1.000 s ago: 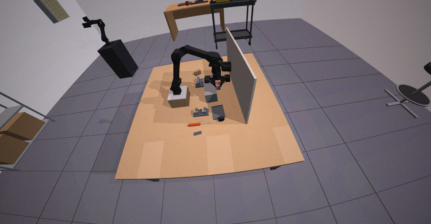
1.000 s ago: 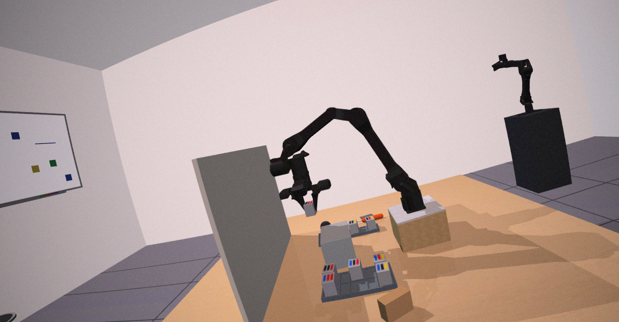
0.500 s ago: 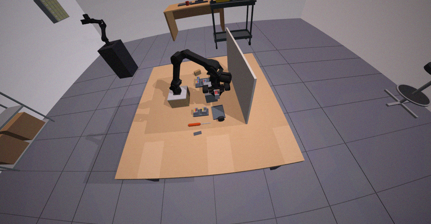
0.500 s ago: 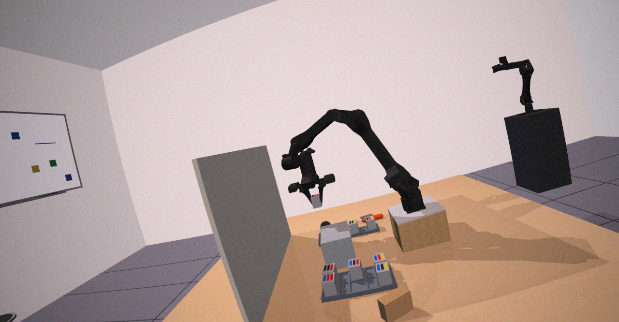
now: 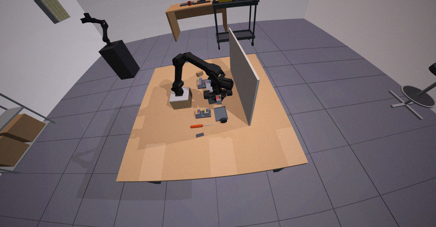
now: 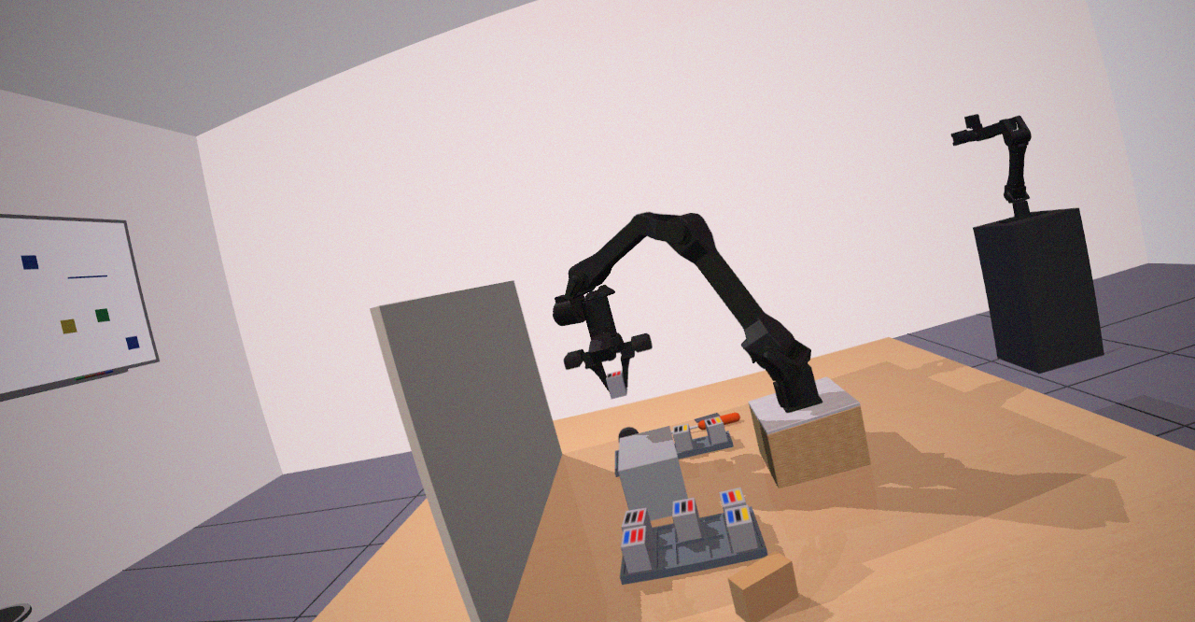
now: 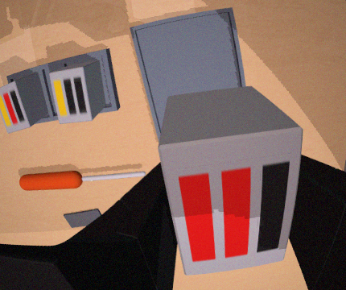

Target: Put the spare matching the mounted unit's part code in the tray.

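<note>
The dark tray lies 16 cm below my gripper tip. Also, from my gripper tip: black tape roll: 14 cm below, 8 cm to the right, 2 cm ahead; grey mounted unit: 20 cm to the left, 11 cm below, 6 cm behind; rack: 16 cm below, 15 cm behind, 1 cm to the left.
</note>
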